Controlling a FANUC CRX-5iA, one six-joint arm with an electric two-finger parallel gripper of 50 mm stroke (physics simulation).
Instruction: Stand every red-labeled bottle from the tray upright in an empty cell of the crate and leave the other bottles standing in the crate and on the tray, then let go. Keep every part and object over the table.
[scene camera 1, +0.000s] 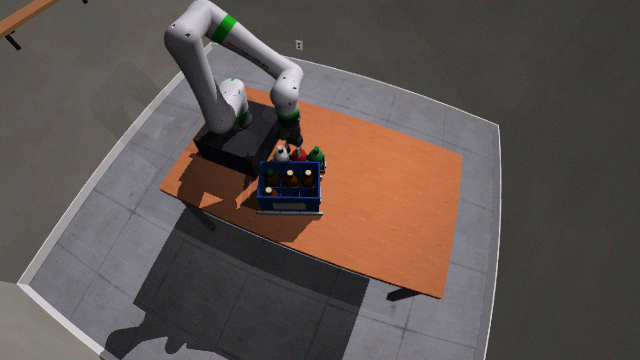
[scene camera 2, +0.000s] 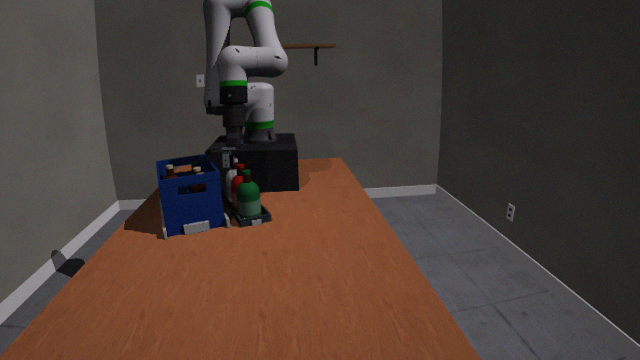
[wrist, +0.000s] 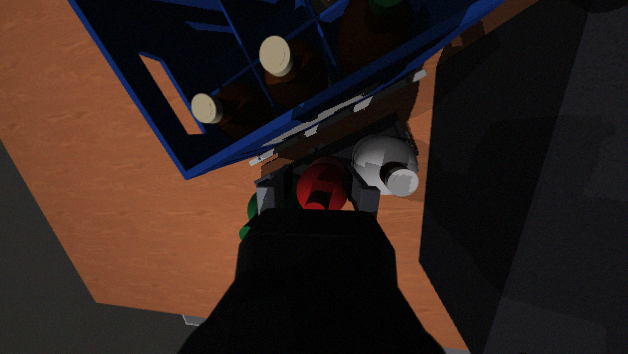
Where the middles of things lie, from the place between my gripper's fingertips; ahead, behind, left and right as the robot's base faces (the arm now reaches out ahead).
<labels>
My gripper is now 7 cm above the red-labeled bottle (wrist: 320, 186) and 4 cm to the right of it.
</labels>
